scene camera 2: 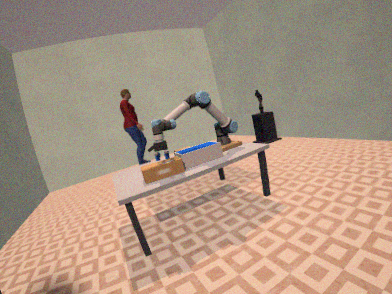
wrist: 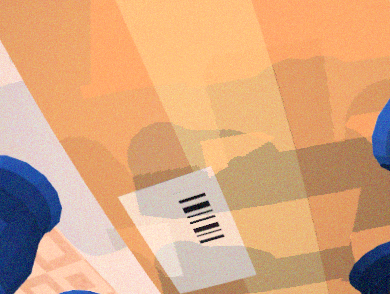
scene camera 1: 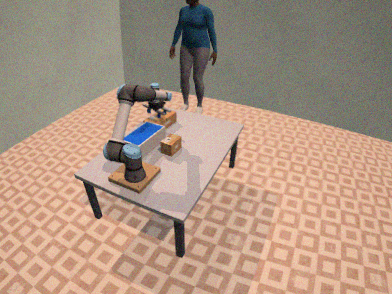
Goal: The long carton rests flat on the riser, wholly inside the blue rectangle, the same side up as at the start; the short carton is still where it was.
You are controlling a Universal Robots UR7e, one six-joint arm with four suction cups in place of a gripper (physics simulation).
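Places are measured from the arm's base along level axes (x up, y left, z back), in centimetres.
Pixels of known places: hand at its tool point: (scene camera 2: 162,157) (wrist: 225,244) (scene camera 1: 156,113); arm's base at its link origin: (scene camera 2: 224,143) (scene camera 1: 135,175).
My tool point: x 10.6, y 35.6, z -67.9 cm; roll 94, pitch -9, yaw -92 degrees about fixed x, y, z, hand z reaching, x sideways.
Note:
Ahead of a thing's pixels: the offset from my tool point to its top centre. "spot": to the spot under its first point. Level surfaces: height alone.
The long carton @(dx -3.7, dy -1.5, dz -2.9 cm) (scene camera 1: 167,118) (scene camera 2: 163,171) (wrist: 199,87) lies flat on the table @(dx -14.0 cm) (scene camera 1: 207,140) (scene camera 2: 127,184) beyond the far end of the riser, white barcode label @(dx -3.6, dy +1.4, dz +1.4 cm) (wrist: 188,224) up. The riser @(dx -2.0, dy -11.3, dz +31.4 cm) (scene camera 1: 151,140) (scene camera 2: 201,157) is a white block with the blue rectangle @(spot: dx -2.0, dy -11.6, dz +32.4 cm) (scene camera 1: 142,133) (scene camera 2: 197,147) on top, which is bare. The short carton @(dx -3.7, dy -34.5, dz +24.3 cm) (scene camera 1: 171,144) stands on the table beside the riser. My suction gripper (scene camera 1: 154,112) (scene camera 2: 161,156) hangs just over the long carton's top, suction off; I cannot tell whether the cups touch. One blue cup (wrist: 52,206) shows at the wrist view's left edge.
The arm's wooden base plate (scene camera 1: 135,175) sits at the table's near left. A person (scene camera 1: 195,52) (scene camera 2: 132,125) stands on the floor just beyond the table's far edge. A black pedestal with a camera (scene camera 2: 265,126) stands behind the table.

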